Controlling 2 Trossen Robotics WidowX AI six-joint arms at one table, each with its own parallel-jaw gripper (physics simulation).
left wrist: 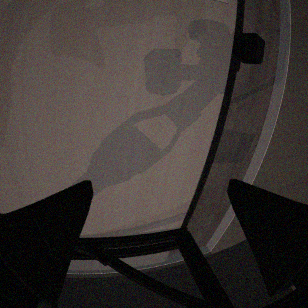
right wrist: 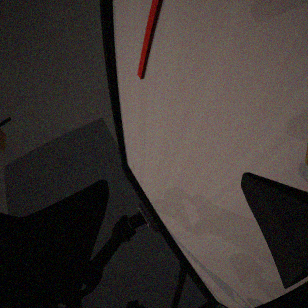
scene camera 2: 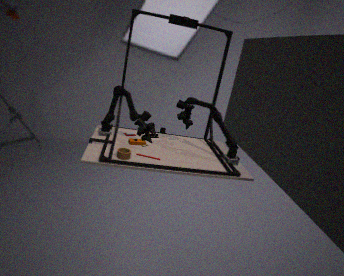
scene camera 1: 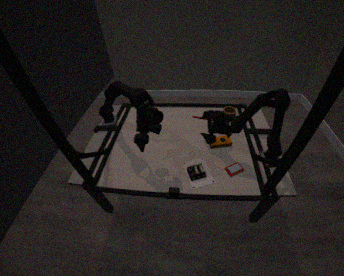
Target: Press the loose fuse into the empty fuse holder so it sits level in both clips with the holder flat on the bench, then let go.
Observation:
The left gripper is open, with nothing in its grasp. The right gripper is open and touches an orange block.

